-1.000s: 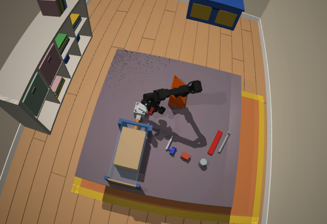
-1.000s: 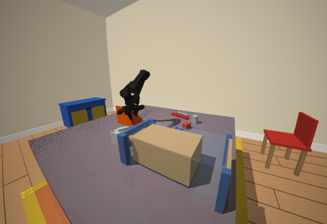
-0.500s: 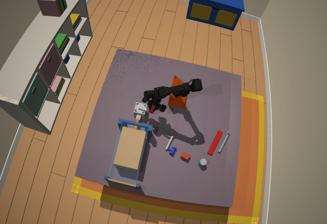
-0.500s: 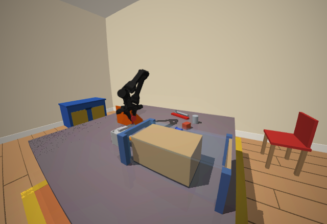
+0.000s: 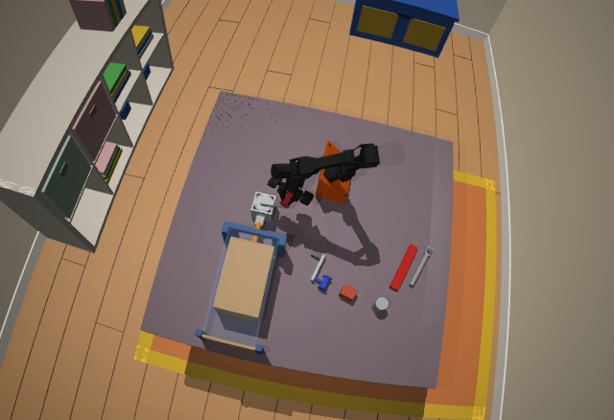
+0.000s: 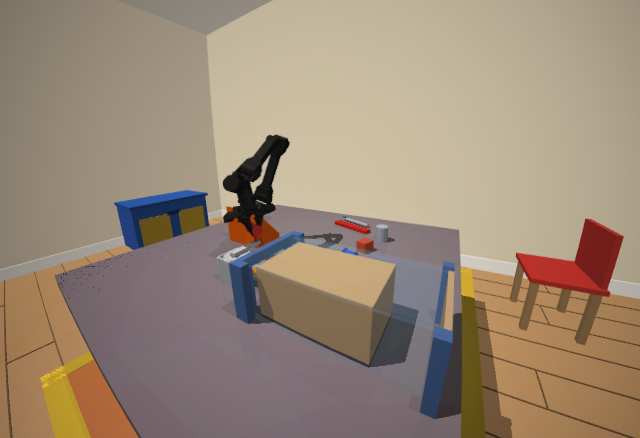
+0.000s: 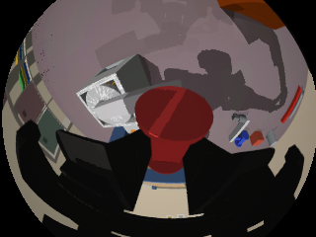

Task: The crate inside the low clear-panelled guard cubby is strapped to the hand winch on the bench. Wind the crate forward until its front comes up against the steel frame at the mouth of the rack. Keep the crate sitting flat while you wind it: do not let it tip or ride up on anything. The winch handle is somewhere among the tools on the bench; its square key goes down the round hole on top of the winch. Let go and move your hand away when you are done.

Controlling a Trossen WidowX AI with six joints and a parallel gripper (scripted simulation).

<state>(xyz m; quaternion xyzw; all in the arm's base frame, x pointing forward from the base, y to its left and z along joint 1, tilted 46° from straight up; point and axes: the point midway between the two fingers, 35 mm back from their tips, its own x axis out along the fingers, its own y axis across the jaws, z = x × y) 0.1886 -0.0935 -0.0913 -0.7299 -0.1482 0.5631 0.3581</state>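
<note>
The blue frame is 16 cm ahead of my gripper tip, 8 cm to the right of it and 2 cm below it. Also, from my gripper tip: winch handle 3 cm to the right, 3 cm below, 1 cm behind; then grey winch 11 cm to the right, 10 cm below, 1 cm behind; then red grip 1 cm behind.
</note>
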